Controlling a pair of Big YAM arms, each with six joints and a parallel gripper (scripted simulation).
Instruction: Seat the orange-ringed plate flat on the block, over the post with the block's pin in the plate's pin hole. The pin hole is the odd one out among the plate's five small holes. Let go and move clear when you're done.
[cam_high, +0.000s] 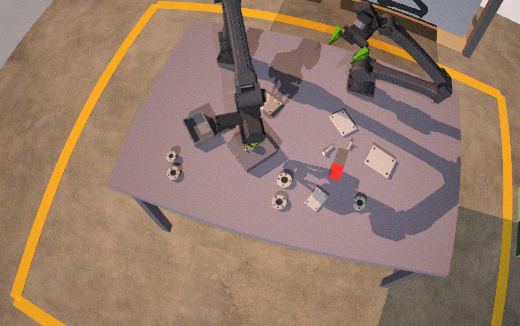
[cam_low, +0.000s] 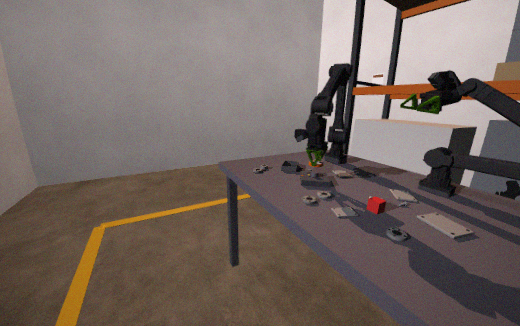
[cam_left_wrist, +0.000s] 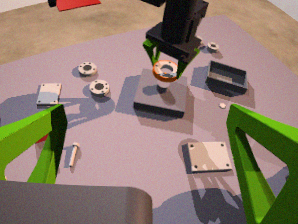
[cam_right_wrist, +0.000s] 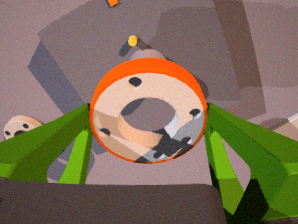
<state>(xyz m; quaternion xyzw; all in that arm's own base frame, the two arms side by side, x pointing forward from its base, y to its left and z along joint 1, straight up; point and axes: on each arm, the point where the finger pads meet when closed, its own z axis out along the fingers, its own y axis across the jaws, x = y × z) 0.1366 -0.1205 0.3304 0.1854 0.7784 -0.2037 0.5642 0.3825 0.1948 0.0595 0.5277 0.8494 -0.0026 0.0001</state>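
Right now the dark grey block is 2 cm ahead of my right hand, 2 cm to the right of it and 7 cm below it. From my right hand the other things lie so: bolt (5 cm behind, 26 cm to the left, 8 cm below); dark box (3 cm behind, 21 cm to the right, 8 cm below); nut (11 cm behind, 13 cm to the right, 9 cm below).
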